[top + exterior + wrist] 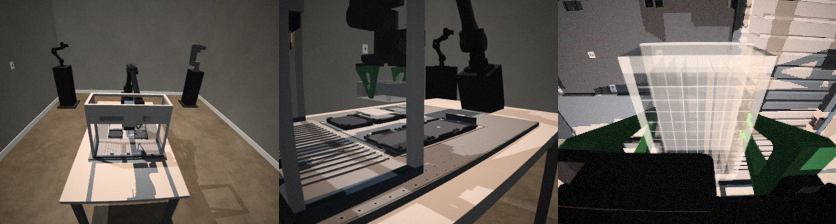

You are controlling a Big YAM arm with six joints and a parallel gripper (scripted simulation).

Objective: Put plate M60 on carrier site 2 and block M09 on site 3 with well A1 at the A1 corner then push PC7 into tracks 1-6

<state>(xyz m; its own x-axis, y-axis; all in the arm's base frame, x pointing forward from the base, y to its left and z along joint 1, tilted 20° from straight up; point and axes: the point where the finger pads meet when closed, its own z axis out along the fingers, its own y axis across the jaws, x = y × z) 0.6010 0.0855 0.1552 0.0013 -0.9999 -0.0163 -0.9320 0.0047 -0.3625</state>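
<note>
Now: the carrier PC7 11 cm behind my hand, 10 cm below it and 4 cm to the left of it. From my hand the other things lie so: deep-well block M09: right at my hand; nest S3: 22 cm to the right, 11 cm below, 2 cm behind; grey frame post: 19 cm to the left, 13 cm above, 9 cm ahead.
</note>
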